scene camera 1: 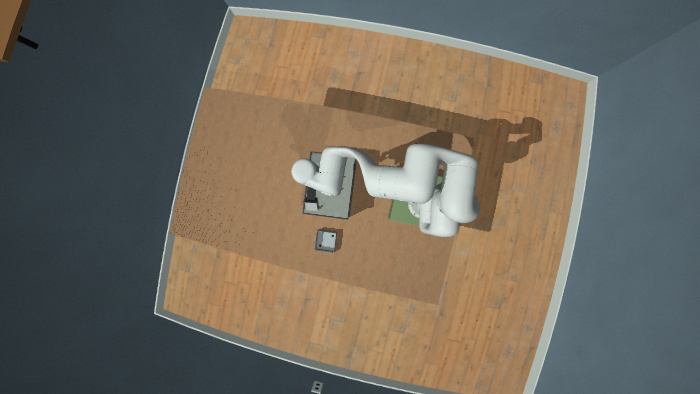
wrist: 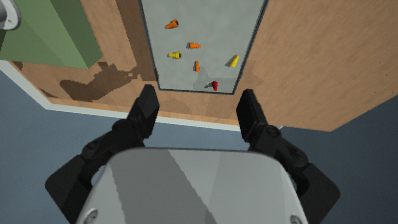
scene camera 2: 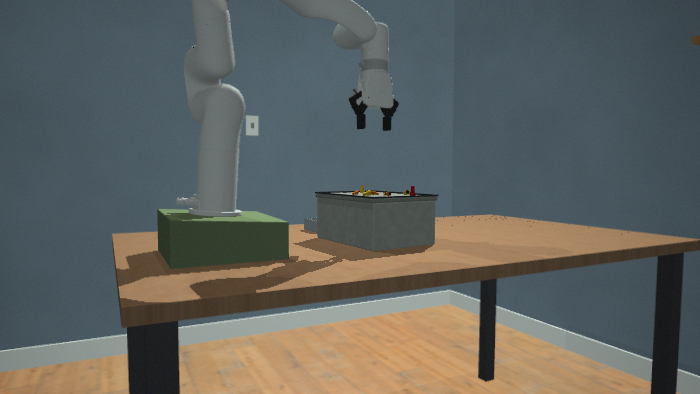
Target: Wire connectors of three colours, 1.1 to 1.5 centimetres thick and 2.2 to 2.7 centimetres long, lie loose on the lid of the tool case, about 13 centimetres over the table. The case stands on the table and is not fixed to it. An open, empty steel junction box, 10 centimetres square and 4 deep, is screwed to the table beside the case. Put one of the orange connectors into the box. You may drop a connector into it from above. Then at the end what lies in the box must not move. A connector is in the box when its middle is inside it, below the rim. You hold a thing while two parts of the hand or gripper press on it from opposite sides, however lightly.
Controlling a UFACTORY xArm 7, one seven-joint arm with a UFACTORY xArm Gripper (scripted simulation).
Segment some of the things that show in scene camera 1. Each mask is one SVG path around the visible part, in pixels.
A grey tool case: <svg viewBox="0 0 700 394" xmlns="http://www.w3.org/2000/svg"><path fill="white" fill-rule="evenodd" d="M356 159L347 158L342 190L338 196L328 196L316 190L316 198L318 198L320 207L318 211L306 210L304 203L307 197L306 186L303 214L349 219ZM310 152L310 160L320 166L322 153Z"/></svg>
